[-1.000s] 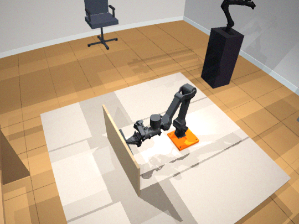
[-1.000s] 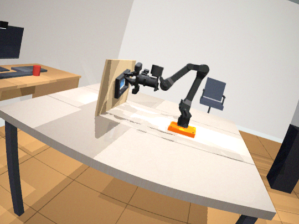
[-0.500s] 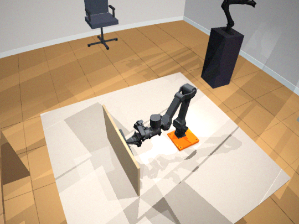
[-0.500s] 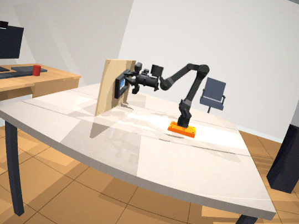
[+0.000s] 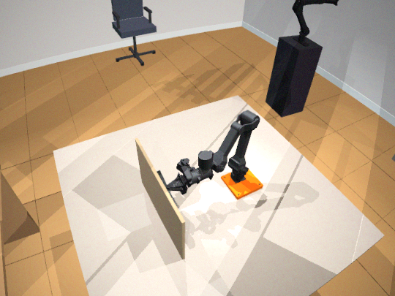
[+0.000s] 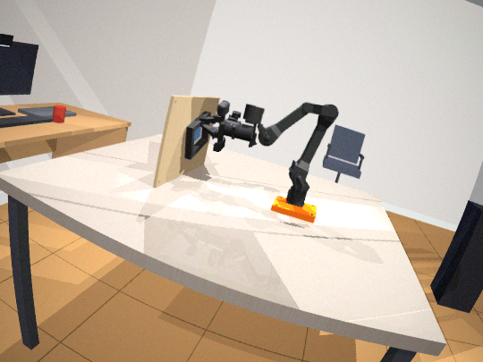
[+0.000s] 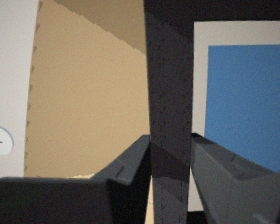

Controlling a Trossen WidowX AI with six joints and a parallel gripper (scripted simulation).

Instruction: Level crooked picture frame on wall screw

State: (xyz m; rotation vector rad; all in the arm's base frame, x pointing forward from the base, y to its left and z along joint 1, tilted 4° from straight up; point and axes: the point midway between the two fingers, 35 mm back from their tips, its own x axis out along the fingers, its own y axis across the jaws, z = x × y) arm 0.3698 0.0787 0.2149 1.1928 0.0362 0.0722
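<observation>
Now: gripper tip 10 mm short of the picture frame, 10 mm to the left of it and 50 mm above it. From my gripper tip the other things lie so: wall board (20 mm ahead, 10 mm to the right, 60 mm below).
</observation>
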